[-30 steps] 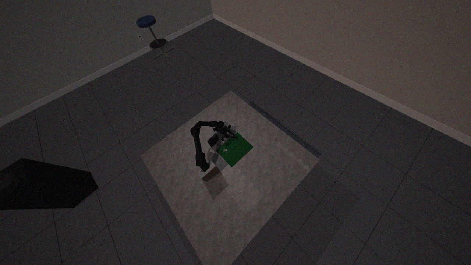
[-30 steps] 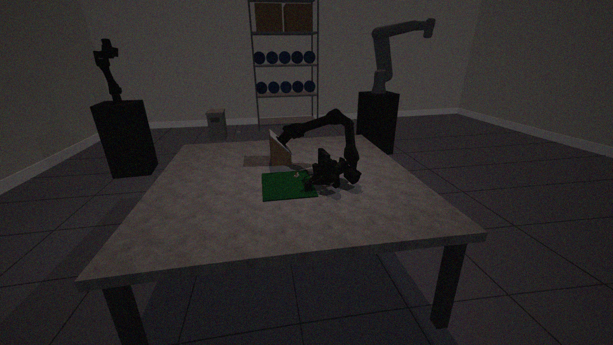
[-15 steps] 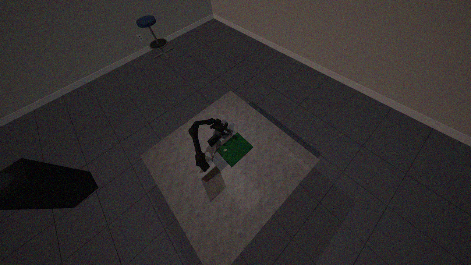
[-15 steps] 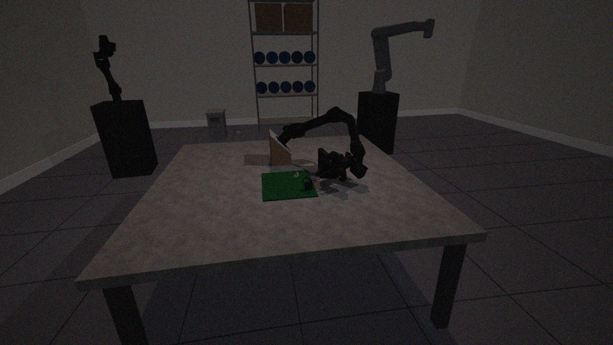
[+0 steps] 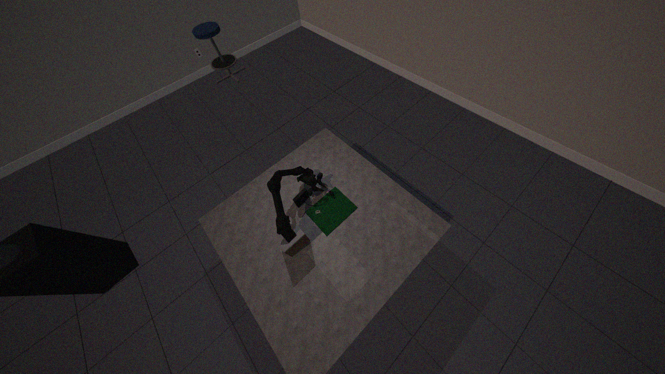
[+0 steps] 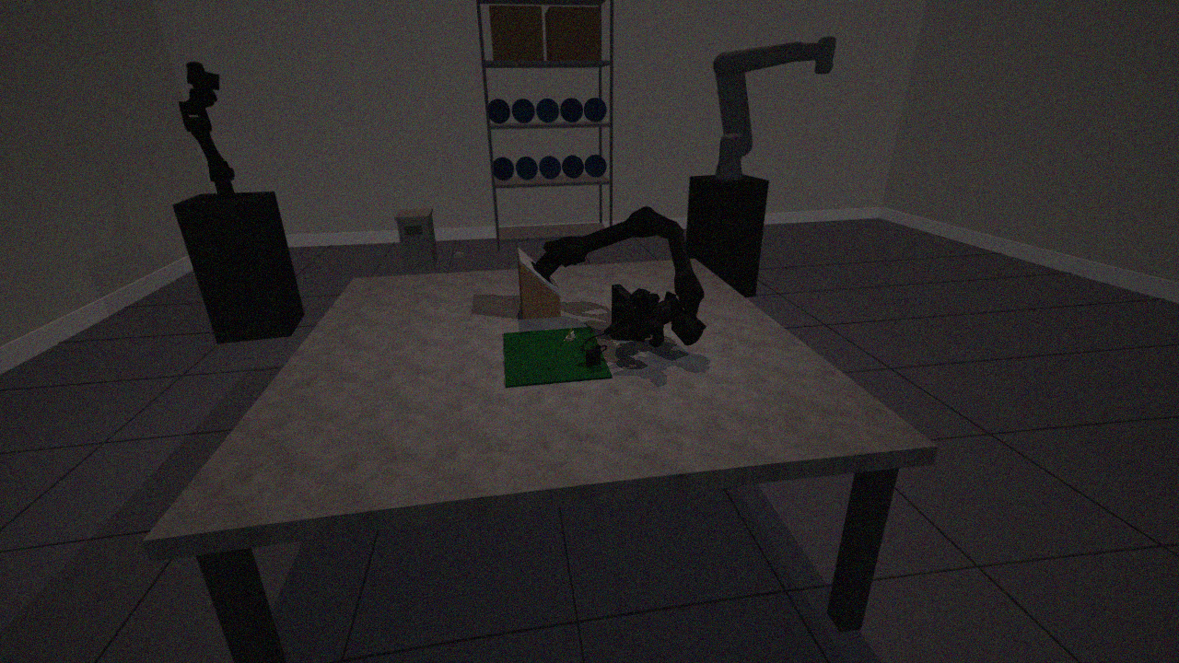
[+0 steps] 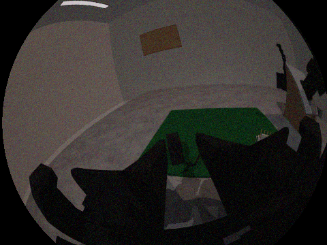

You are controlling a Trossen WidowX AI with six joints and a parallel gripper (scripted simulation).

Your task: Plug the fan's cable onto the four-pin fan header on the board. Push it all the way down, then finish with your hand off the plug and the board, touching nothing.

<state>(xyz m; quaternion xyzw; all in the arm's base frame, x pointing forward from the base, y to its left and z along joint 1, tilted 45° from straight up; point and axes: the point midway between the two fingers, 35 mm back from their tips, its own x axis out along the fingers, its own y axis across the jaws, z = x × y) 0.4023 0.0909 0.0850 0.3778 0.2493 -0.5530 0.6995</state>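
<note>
Right now the dark plug is 20 mm ahead of my gripper tip, 40 mm to the right of it and 50 mm below it. Round my gripper tip: green board: 80 mm behind, 120 mm to the right, 80 mm below; then black fan: 160 mm behind, 80 mm to the left, 10 mm below.
</note>
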